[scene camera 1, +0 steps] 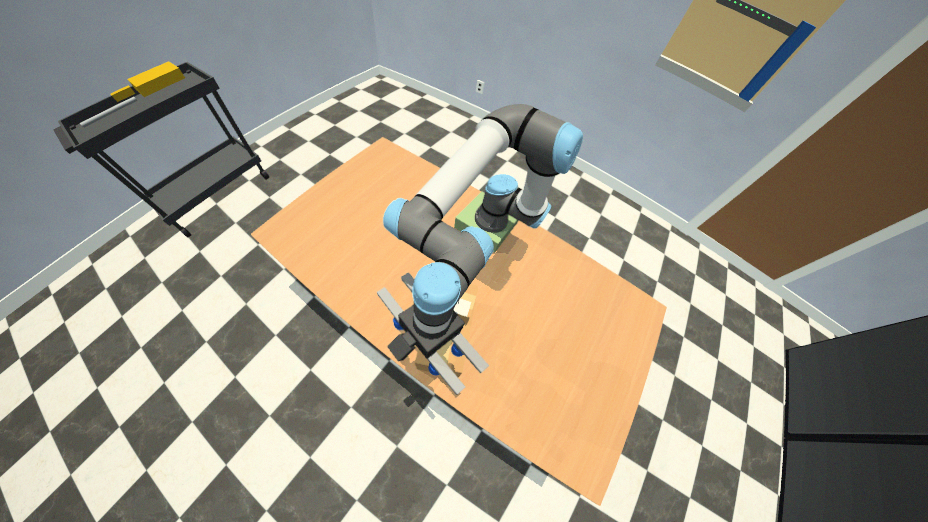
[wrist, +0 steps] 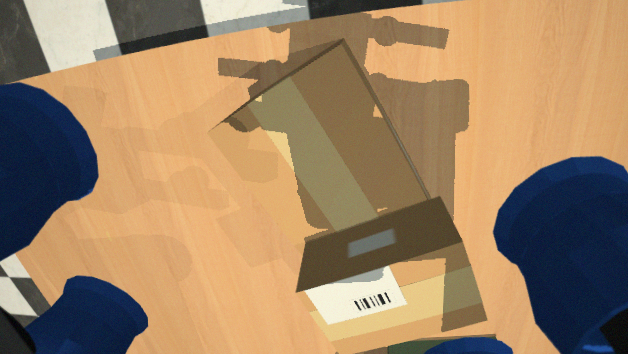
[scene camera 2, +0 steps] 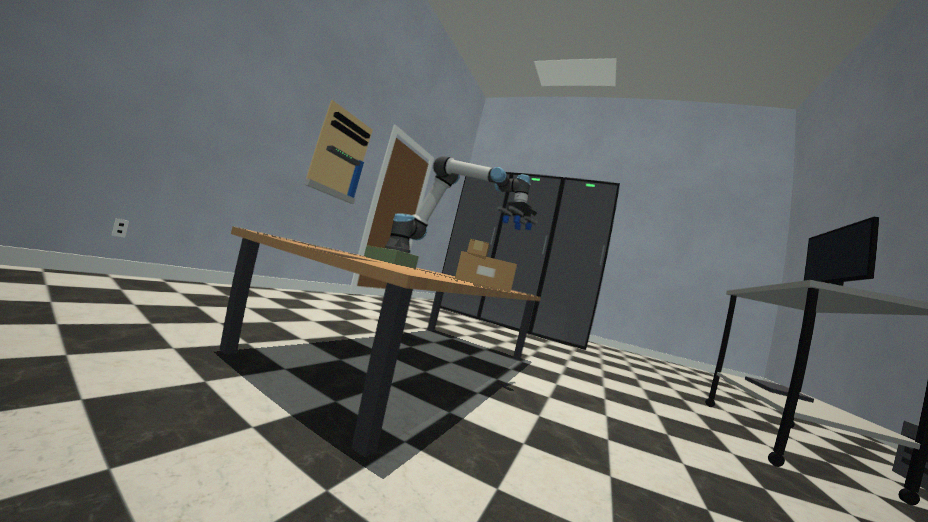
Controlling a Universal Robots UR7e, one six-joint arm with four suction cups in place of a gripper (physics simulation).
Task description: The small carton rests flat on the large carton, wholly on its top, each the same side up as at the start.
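Places are measured from the arm's base along level axes (x ahead, y left, z up), in metres.
Pixels of known places: hand at its tool point: (wrist: 283, 279) (scene camera 2: 516, 225); arm's base at its link origin: (scene camera 1: 491, 219) (scene camera 2: 397, 251).
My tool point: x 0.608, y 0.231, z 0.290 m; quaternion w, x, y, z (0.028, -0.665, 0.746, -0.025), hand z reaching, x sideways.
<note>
For each thing: its top centre in the pictures, then the offset to it from my tool point.
- large carton at its top centre: (wrist: 352, 217) (scene camera 1: 448, 321) (scene camera 2: 488, 258) dx -0.114, dy -0.028, dz -0.209 m
- small carton at its top centre: (wrist: 393, 308) (scene camera 1: 451, 295) (scene camera 2: 480, 242) dx -0.163, dy -0.068, dz -0.135 m
The large carton (scene camera 1: 425, 358) (scene camera 2: 502, 277) (wrist: 350, 125) lies flat on the wooden table (scene camera 1: 564, 337) (scene camera 2: 324, 258) (wrist: 150, 200) near its edge, tape along its top. The small carton (scene camera 1: 464, 306) (scene camera 2: 478, 248) (wrist: 425, 296) stands upright on the large carton, towards the robot base, barcode label up. In the wrist view it is turned relative to the large carton, and one lower corner appears to reach slightly past the large carton's right edge. My gripper (scene camera 1: 429, 349) (scene camera 2: 517, 222) is open, its cups holding nothing, high above the large carton's front part. The far end of the large carton's top is hidden.
The arm stands on a green base (scene camera 1: 468, 217) (scene camera 2: 392, 255) at the table's back edge. A dark cart (scene camera 1: 209, 176) stands off to the side in scene camera 1. Black cabinets (scene camera 1: 850, 389) (scene camera 2: 574, 259) stand beyond the table. A desk with a monitor (scene camera 2: 842, 249) stands apart.
</note>
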